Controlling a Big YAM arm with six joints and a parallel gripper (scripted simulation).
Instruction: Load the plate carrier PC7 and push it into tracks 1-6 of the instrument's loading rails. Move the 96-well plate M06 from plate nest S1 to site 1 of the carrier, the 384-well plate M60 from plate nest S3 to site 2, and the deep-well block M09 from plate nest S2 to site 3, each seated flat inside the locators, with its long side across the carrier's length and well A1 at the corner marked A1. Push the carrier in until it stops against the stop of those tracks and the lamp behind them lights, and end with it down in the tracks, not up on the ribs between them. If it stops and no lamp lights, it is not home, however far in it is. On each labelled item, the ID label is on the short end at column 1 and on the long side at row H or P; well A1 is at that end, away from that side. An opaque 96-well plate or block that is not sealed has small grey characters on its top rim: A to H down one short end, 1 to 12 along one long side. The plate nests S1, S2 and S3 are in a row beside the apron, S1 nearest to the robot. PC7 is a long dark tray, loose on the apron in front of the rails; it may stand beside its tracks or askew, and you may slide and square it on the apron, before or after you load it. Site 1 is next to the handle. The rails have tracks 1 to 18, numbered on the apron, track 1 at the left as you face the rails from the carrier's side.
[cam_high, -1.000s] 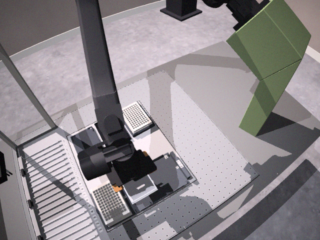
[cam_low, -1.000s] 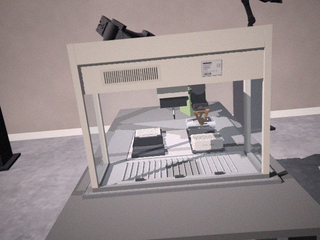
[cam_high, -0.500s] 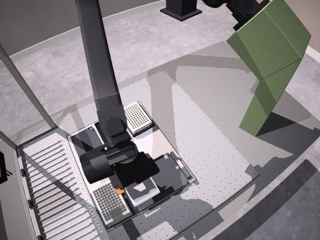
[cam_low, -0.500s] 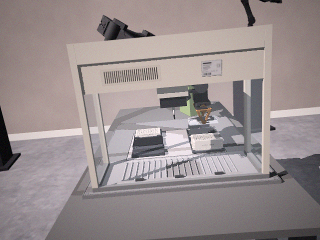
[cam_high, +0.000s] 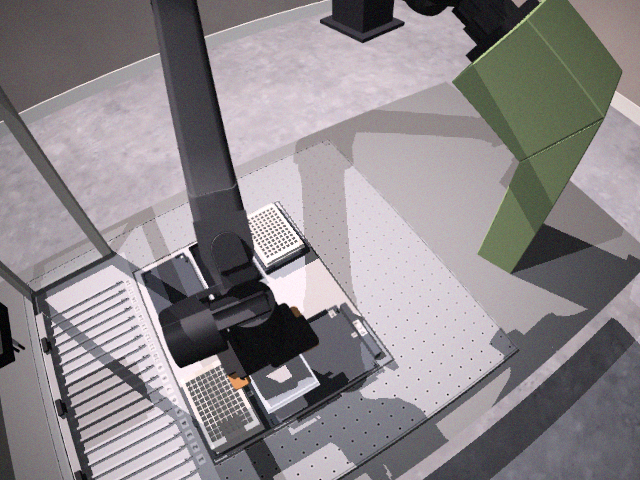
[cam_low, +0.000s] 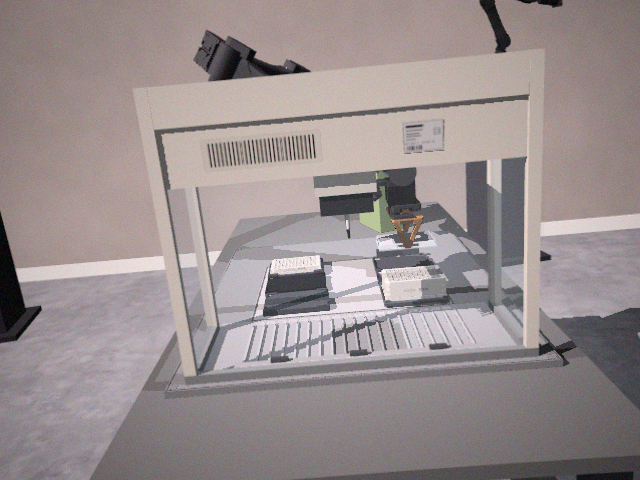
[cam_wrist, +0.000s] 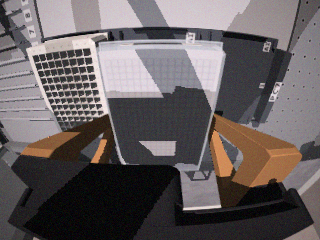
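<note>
My gripper is now 80 mm above the dark carrier PC7. Also, from my hand: nest S2 (60 mm behind, 260 mm to the right, 90 mm below); then dark nest S1 (170 mm behind, 240 mm to the right, 90 mm below); then dark nest S3 (50 mm ahead, 270 mm to the right, 90 mm below).
</note>
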